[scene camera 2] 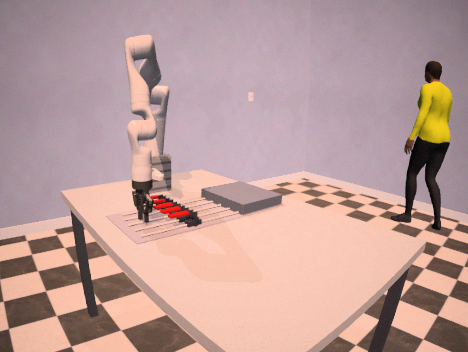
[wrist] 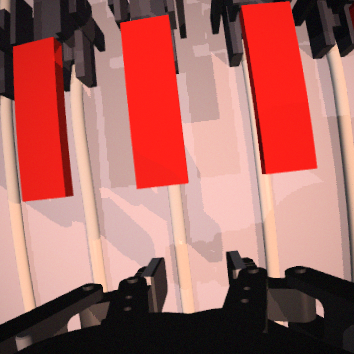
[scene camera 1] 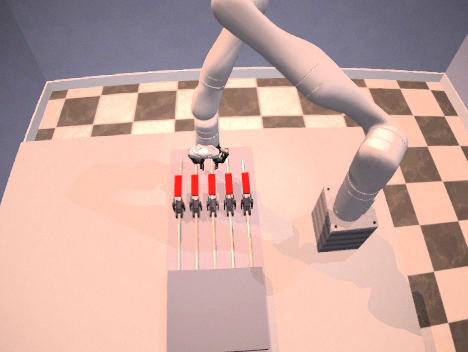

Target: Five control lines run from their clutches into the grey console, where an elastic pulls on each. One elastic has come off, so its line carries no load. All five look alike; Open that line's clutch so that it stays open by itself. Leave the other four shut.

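Where they show: gripper, fingertip midpoint: [scene camera 2: 143, 221] [wrist: 196, 269] [scene camera 1: 209, 168]; arm's base, origin of the base link: [scene camera 2: 153, 154] [scene camera 1: 347, 206].
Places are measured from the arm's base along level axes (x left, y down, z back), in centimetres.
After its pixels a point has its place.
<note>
Several alike clutches with dark bodies and red levers stand in a row. The middle clutch's red lever [scene camera 1: 212, 185] @(x -19.5, y 11.8, z -36.2 cm) [wrist: 155, 105] @(x -20.4, y 11.8, z -36.4 cm) lies along its pale line [scene camera 1: 214, 245] @(x -0.9, y 16.7, z -38.0 cm) [wrist: 181, 280] @(x -29.8, y 16.6, z -35.3 cm), like its neighbours, the left lever [scene camera 1: 195, 185] [wrist: 40, 125] and the right lever [scene camera 1: 229, 184] [wrist: 282, 90]. All levers look lowered. The lines run into the grey console [scene camera 1: 215, 305] @(x 18.4, y 13.0, z -40.1 cm) [scene camera 2: 240, 191] @(x 19.2, y 13.0, z -39.6 cm). My gripper [scene camera 1: 210, 166] @(x -29.2, y 16.3, z -36.3 cm) [scene camera 2: 144, 219] @(x -29.2, y 16.3, z -36.3 cm) [wrist: 196, 269] @(x -29.2, y 16.3, z -36.3 cm) is partly open and empty, beyond the levers' free ends; its fingertips appear on either side of the middle line. Their exact height is unclear. Line tension cannot be told.
The outer levers [scene camera 1: 178, 186] @(x -20.6, y 11.8, z -47.1 cm) [scene camera 1: 245, 183] @(x -18.7, y 11.7, z -25.6 cm) flank the row closely. The clutches stand on a thin pinkish board [scene camera 1: 173, 240] @(x -4.5, y 17.4, z -50.6 cm) [scene camera 2: 135, 237] @(x -38.0, y 17.4, z -44.9 cm) on the table [scene camera 1: 100, 280] @(x 6.2, y 17.7, z -74.5 cm) [scene camera 2: 320, 260] @(x -5.4, y 17.7, z -95.3 cm). The arm's base block [scene camera 1: 350, 237] @(x 6.9, y 6.6, z 0.9 cm) stands to the right in scene camera 1. A person [scene camera 2: 435, 115] stands beyond the table.
</note>
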